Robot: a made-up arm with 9 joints.
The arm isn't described. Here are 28 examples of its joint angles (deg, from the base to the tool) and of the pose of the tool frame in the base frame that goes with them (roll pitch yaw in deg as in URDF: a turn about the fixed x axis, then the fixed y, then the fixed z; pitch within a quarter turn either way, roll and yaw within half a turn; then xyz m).
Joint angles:
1: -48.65 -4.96 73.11 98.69 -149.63 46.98 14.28 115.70 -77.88
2: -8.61 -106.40 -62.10 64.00 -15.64 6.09 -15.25 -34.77 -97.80
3: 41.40 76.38 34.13 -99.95 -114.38 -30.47 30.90 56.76 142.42
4: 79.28 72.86 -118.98 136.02 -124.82 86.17 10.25 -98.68 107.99
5: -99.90 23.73 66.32 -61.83 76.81 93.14 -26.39 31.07 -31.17
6: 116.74 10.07 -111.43 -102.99 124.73 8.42 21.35 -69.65 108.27
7: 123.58 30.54 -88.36 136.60 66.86 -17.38 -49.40 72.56 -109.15
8: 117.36 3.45 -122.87 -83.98 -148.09 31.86 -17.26 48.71 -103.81
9: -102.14 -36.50 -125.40 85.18 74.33 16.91 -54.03 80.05 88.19
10: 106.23 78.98 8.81 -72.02 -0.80 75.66 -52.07 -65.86 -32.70
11: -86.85 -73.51 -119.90 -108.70 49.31 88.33 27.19 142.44 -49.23
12: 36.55 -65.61 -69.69 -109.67 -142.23 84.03 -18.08 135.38 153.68
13: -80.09 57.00 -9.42 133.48 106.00 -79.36 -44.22 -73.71 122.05
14: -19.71 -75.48 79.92 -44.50 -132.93 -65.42 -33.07 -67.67 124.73
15: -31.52 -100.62 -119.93 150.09 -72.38 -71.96 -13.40 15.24 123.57
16: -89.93 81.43 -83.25 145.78 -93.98 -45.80 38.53 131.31 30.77
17: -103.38 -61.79 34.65 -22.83 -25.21 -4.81 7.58 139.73 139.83
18: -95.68 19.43 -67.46 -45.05 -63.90 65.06 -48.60 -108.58 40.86
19: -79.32 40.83 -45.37 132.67 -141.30 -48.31 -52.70 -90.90 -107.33
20: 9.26 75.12 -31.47 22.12 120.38 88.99 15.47 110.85 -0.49
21: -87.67 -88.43 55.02 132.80 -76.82 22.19 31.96 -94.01 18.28
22: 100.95 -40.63 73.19 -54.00 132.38 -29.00 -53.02 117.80 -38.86
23: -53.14 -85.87 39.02 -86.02 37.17 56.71 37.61 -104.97 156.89
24: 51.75 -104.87 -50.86 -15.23 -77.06 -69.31 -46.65 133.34 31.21
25: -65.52 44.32 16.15 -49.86 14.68 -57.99 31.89 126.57 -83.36
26: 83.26 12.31 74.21 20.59 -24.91 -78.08 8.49 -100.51 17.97
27: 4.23 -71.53 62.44 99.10 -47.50 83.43 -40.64 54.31 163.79
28: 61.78 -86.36 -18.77 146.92 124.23 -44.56 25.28 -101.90 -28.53
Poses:
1: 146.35 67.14 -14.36 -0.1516 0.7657 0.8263
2: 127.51 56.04 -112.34 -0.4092 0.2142 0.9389
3: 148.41 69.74 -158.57 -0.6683 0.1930 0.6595
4: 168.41 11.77 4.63 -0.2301 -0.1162 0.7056
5: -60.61 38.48 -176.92 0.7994 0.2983 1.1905
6: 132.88 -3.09 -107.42 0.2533 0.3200 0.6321
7: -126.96 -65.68 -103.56 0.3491 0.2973 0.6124
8: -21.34 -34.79 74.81 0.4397 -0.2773 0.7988
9: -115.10 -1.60 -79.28 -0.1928 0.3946 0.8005
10: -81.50 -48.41 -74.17 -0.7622 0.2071 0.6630
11: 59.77 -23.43 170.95 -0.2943 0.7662 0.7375
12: -176.54 9.60 -40.68 -0.2848 -0.0516 0.6966
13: 77.06 -46.51 110.08 0.3209 -0.0603 0.4573
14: -45.62 46.27 -60.77 -0.3396 1.0458 0.7371
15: 59.71 -49.38 -37.14 -0.6036 0.6226 0.7730
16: 103.14 -54.09 100.87 0.0689 0.0570 0.2291
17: 124.95 -7.74 -108.57 0.4873 0.3903 0.9097
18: 54.79 53.65 145.81 0.5258 0.2574 0.7038
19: -10.22 12.44 -4.50 0.2568 0.0620 0.3906
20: -46.88 -11.47 -29.36 -0.1697 0.4219 0.5159
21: -160.70 13.09 88.67 0.1523 0.6256 0.7081
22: 110.45 -2.26 53.37 -0.3250 -0.5926 0.6181
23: -87.24 -62.94 -174.28 0.0796 0.8235 0.7757
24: -58.39 49.05 -166.66 -0.3067 -0.5341 1.2263
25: 105.99 28.73 -160.22 0.6199 0.5176 0.2365
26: 98.97 39.56 -90.30 -0.7985 0.1577 0.7552
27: -155.10 -2.28 41.22 -0.4704 0.9022 0.9714
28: -124.58 21.76 142.57 -0.7247 -0.3242 0.9968
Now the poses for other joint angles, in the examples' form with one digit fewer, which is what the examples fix.
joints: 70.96 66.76 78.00 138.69 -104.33 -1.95 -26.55 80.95 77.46
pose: -4.5 64.9 -168.3 -0.380 -0.043 0.768
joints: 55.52 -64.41 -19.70 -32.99 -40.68 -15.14 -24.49 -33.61 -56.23
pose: 12.0 0.3 42.3 -0.225 -0.212 0.955
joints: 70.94 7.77 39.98 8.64 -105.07 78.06 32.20 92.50 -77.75
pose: -92.9 32.9 -91.1 -0.394 0.088 0.916
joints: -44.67 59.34 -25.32 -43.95 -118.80 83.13 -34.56 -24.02 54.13
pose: 68.4 36.3 30.3 -0.448 0.313 0.601
